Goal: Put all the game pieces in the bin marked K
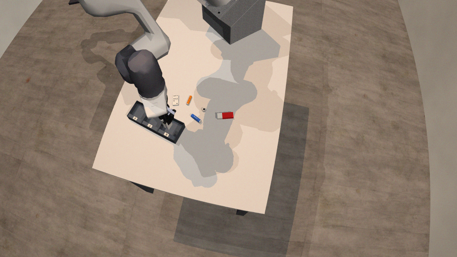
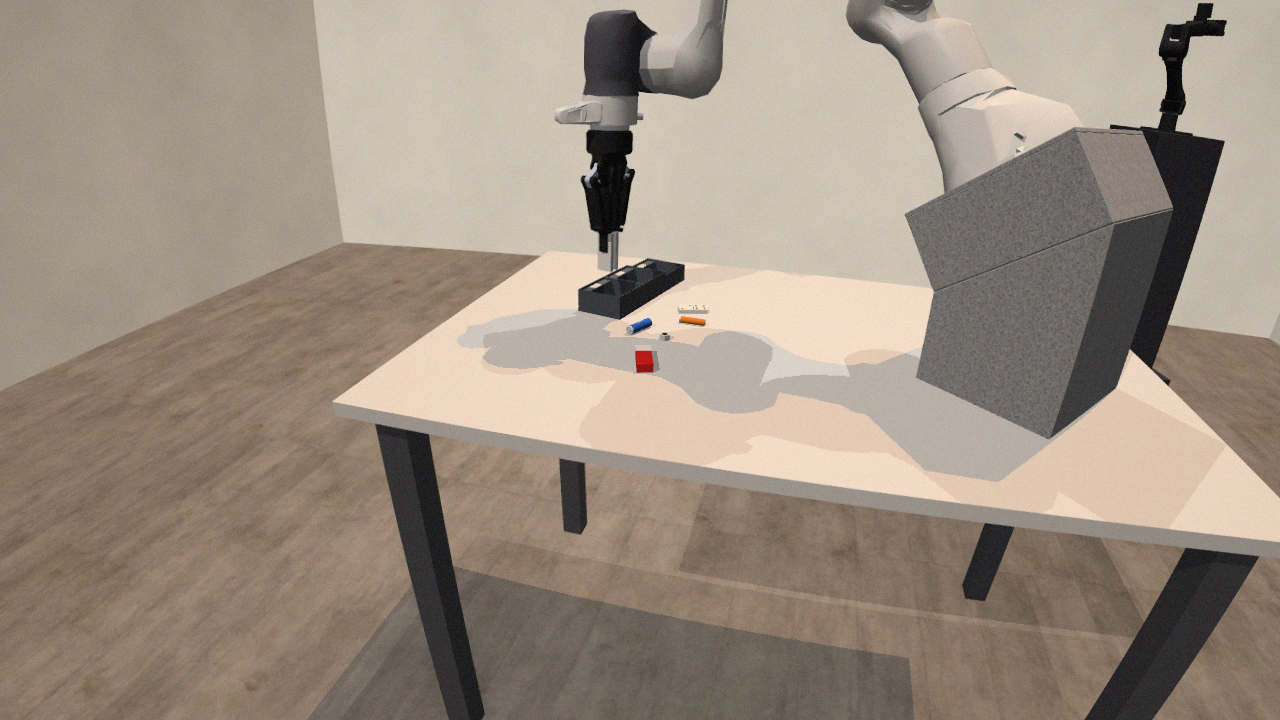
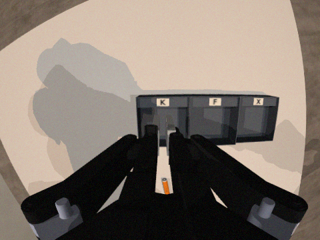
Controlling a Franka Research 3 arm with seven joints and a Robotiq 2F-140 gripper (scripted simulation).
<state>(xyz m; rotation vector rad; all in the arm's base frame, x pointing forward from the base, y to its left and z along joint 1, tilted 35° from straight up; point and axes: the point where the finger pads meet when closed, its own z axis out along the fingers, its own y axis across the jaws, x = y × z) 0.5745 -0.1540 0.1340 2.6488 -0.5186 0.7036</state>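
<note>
Right now the white domino is 150 mm behind my hand, 100 mm below it and 10 mm to the left of it. From my hand the other things lie so: tray 80 mm below, 70 mm to the right, 40 mm behind; orange battery 150 mm behind, 100 mm below, 70 mm to the left; blue battery 100 mm to the left, 100 mm below, 60 mm behind.
</note>
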